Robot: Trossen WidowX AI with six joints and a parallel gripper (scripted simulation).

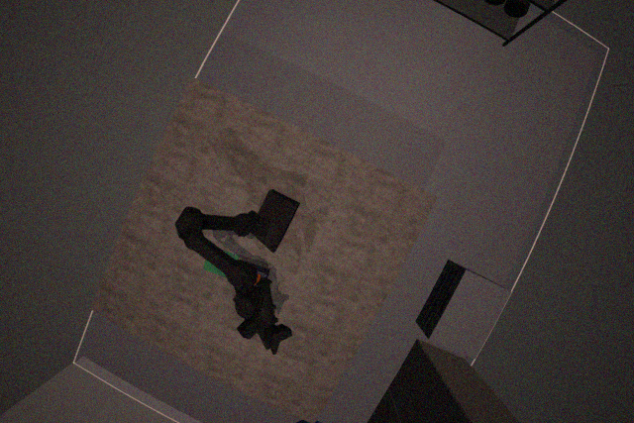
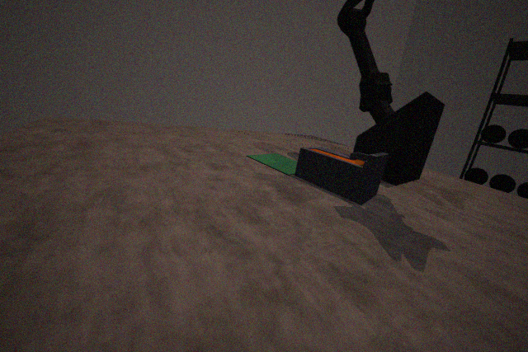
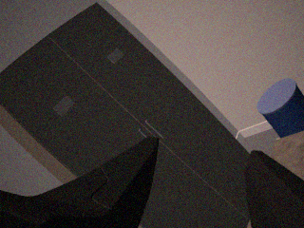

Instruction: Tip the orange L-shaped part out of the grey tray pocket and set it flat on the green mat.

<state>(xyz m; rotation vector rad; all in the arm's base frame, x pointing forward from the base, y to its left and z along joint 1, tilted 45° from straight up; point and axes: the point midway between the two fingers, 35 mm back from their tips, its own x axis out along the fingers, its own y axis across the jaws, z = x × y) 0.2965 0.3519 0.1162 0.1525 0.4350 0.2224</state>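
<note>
The orange L-shaped part lies 47 cm below my gripper tip, 18 cm to the right of it and 3 cm behind it. Round my gripper tip: green mat (53 cm below, 34 cm to the right, 2 cm behind).
</note>
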